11 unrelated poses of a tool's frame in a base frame.
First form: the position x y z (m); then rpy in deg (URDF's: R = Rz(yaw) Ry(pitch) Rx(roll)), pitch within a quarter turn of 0, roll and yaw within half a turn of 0.
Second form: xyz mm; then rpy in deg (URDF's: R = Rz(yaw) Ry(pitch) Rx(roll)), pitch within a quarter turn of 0, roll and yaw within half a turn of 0. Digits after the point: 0 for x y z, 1 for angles.
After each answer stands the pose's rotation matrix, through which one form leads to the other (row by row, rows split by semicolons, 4 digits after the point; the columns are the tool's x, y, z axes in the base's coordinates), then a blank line. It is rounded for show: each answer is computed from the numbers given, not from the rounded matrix.
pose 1, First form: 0.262, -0.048, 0.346, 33.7, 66.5, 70.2
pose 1, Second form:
262, -48, 346, 33.7, 66.5, 70.2
0.1351 -0.6104 0.7805; 0.3752 0.7606 0.5299; -0.9171 0.2212 0.3317

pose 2, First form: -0.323, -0.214, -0.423, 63.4, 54.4, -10.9
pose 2, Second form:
-323, -214, -423, 63.4, 54.4, -10.9
0.5716 0.7986 0.1884; -0.1101 0.3022 -0.9469; -0.8131 0.5205 0.2607

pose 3, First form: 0.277, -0.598, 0.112, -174.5, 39.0, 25.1
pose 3, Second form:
277, -598, 112, -174.5, 39.0, 25.1
0.7038 0.3676 -0.6079; 0.3297 -0.9270 -0.1789; -0.6293 -0.0745 -0.7736

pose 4, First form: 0.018, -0.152, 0.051, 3.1, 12.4, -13.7
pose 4, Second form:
18, -152, 51, 3.1, 12.4, -13.7
0.9489 0.2478 0.1955; -0.2313 0.9674 -0.1033; -0.2147 0.0528 0.9752

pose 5, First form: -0.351, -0.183, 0.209, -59.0, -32.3, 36.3
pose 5, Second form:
-351, -183, 209, -59.0, -32.3, 36.3
0.6812 0.0642 -0.7293; 0.5004 0.6862 0.5279; 0.5344 -0.7245 0.4353

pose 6, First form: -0.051, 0.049, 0.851, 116.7, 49.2, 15.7
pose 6, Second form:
-51, 49, 851, 116.7, 49.2, 15.7
0.6290 0.7726 -0.0857; 0.1768 -0.2496 -0.9521; -0.7570 0.5837 -0.2936

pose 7, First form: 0.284, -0.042, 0.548, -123.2, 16.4, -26.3
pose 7, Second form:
284, -42, 548, -123.2, 16.4, -26.3
0.8600 -0.4544 0.2321; -0.4250 -0.3862 0.8186; -0.2823 -0.8027 -0.5253

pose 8, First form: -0.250, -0.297, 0.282, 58.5, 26.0, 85.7
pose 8, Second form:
-250, -297, 282, 58.5, 26.0, 85.7
0.0674 -0.4930 0.8674; 0.8963 0.4119 0.1645; -0.4384 0.7663 0.4696

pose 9, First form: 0.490, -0.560, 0.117, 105.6, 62.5, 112.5
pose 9, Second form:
490, -560, 117, 105.6, 62.5, 112.5
-0.1767 -0.0785 0.9811; 0.4266 0.8922 0.1482; -0.8870 0.4447 -0.1242

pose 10, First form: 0.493, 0.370, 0.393, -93.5, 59.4, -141.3
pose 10, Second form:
493, 370, 393, -93.5, 59.4, -141.3
-0.3973 0.6323 0.6651; -0.3183 0.5848 -0.7461; -0.8607 -0.5081 -0.0311

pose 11, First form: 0.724, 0.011, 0.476, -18.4, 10.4, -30.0
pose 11, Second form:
724, 11, 476, -18.4, 10.4, -30.0
0.8518 0.4251 0.3062; -0.4918 0.8502 0.1877; -0.1805 -0.3105 0.9333

